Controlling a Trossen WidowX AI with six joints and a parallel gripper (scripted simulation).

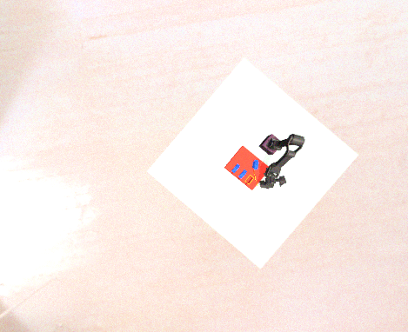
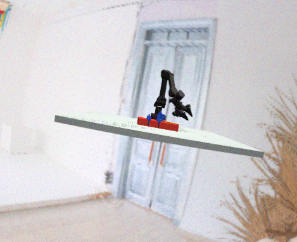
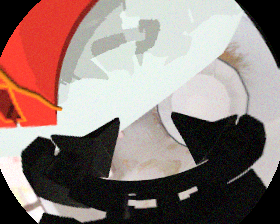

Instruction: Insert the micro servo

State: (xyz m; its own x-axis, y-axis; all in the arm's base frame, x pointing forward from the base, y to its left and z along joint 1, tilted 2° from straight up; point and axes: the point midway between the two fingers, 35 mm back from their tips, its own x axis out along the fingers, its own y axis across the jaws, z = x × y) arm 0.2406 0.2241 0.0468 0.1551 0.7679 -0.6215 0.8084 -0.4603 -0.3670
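Now: gripper tip 2 cm past the red deck, 26 cm to the left of it and 9 cm above it.
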